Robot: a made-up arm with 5 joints.
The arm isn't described. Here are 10 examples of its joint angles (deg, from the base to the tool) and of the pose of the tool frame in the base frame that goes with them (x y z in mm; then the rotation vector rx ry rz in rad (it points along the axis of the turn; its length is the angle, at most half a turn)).
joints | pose
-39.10 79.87 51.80 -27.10 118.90 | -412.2 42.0 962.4 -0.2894 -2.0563 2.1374
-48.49 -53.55 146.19 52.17 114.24 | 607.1 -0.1 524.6 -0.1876 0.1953 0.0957
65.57 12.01 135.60 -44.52 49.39 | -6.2 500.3 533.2 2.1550 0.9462 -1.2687
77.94 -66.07 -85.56 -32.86 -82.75 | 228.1 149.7 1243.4 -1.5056 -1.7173 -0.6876
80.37 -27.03 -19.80 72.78 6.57 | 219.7 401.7 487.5 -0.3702 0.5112 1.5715
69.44 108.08 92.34 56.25 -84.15 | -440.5 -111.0 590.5 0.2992 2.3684 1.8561
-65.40 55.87 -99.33 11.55 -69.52 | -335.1 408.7 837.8 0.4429 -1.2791 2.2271
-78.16 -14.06 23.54 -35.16 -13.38 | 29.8 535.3 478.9 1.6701 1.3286 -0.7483
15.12 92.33 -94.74 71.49 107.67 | -59.0 186.8 233.6 -0.6769 1.1977 1.3859
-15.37 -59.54 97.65 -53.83 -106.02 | 484.6 330.0 483.6 1.1367 0.9325 -0.2039
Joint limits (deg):
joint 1: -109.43..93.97
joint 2: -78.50..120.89
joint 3: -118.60..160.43
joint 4: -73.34..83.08
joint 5: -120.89..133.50
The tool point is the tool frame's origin. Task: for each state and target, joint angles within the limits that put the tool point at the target. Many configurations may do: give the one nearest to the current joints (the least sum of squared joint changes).
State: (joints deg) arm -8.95 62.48 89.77 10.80 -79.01
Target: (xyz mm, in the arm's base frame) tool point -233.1 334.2 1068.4
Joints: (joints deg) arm -19.25 53.70 97.26 9.00 -83.63
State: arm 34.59 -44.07 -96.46 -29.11 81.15
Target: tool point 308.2 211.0 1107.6
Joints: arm 45.09 -52.04 -96.78 -52.00 79.58
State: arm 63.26 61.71 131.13 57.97 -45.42
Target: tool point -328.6 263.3 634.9
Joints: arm 83.35 77.80 127.12 80.97 -44.92
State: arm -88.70 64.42 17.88 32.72 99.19
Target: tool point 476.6 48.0 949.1
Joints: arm -109.43 50.99 66.43 60.49 96.84
